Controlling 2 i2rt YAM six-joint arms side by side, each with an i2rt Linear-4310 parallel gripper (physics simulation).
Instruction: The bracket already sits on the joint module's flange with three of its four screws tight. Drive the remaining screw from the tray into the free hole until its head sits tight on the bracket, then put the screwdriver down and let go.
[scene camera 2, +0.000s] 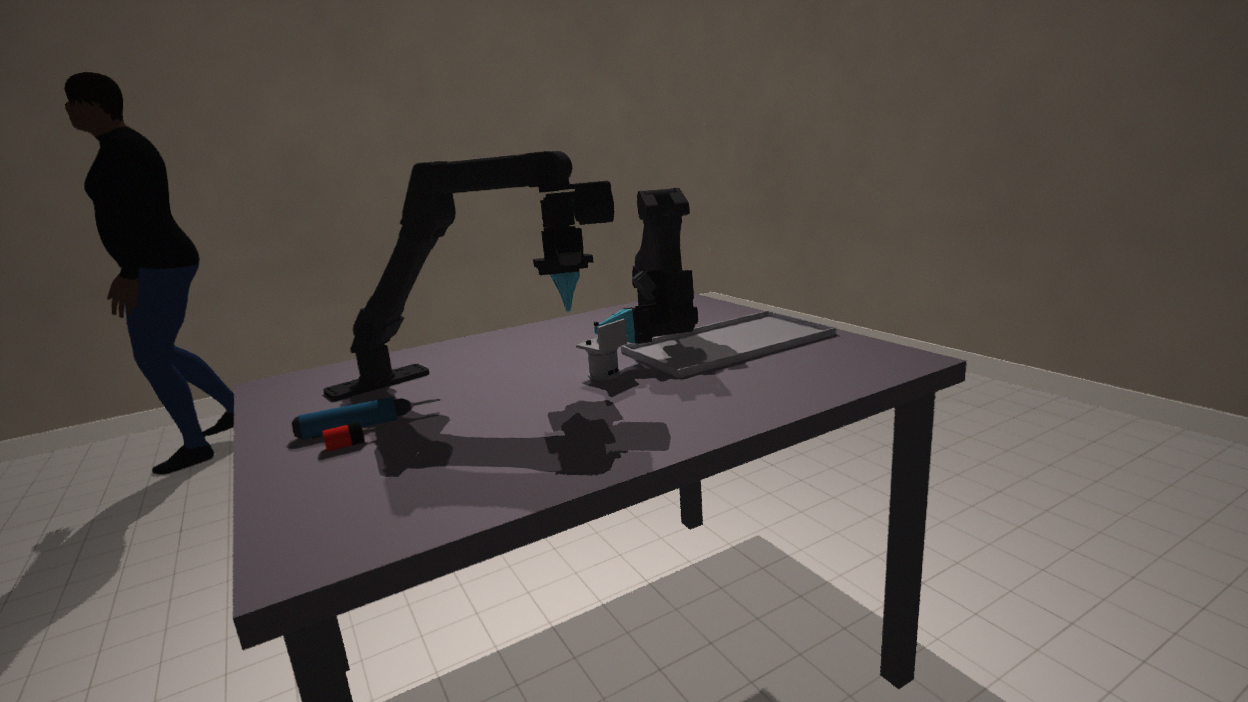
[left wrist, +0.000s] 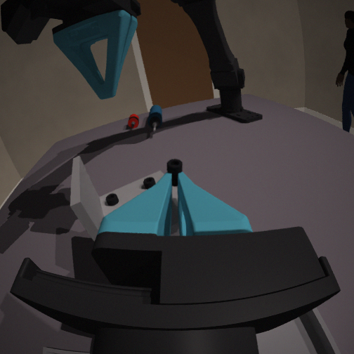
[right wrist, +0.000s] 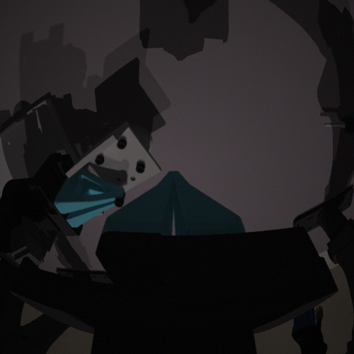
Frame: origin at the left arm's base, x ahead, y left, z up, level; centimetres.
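Where they show: left gripper, fingertip midpoint: (scene camera 2: 595, 330); right gripper, fingertip midpoint: (scene camera 2: 568, 311); right arm's base at its link origin: (scene camera 2: 378, 383).
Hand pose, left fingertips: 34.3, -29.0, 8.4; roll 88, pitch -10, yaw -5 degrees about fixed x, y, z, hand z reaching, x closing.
Note:
Things, the pixels of their top centre, and the offset from my left fingertips, as dx, dy, dz. "pt": a spot on its surface instead. Level surfaces: height alone.
- joint module at its top centre: (scene camera 2: 601, 343) +3.3, -0.1, -2.0
- blue screwdriver at its top centre: (scene camera 2: 367, 402) +2.9, -43.8, -4.3
- black tool at its top centre: (scene camera 2: 354, 423) +10.1, -46.3, -5.0
- grey tray at a spot on its surface: (scene camera 2: 676, 372) pt +13.1, +10.8, -7.4
- table at its surface level: dz -8.4
My left gripper (scene camera 2: 600, 327) (left wrist: 174, 178) (right wrist: 123, 194) is shut on a black screw (left wrist: 174, 165) (right wrist: 119, 201), held upright at its fingertips beside the light grey bracket (scene camera 2: 613, 334) (left wrist: 83, 194) (right wrist: 128, 158). The bracket sits on the joint module (scene camera 2: 602, 364). Three black screw heads and a small free hole (right wrist: 133, 178) show on its plate in the right wrist view. My right gripper (scene camera 2: 568, 309) (left wrist: 107, 97) (right wrist: 173, 178) is shut and empty, above the table near the bracket. A blue screwdriver (scene camera 2: 349, 417) (left wrist: 156, 113) with a thin shaft lies on the table, away from both grippers.
A red and black tool (scene camera 2: 337, 436) (left wrist: 133, 120) lies beside the screwdriver. The grey tray (scene camera 2: 676, 372) lies behind and to the right of the module in the scene view. The right arm's base plate (scene camera 2: 410, 377) (left wrist: 248, 117) is near the screwdriver. A person (scene camera 2: 130, 192) is beyond the table (scene camera 2: 488, 375).

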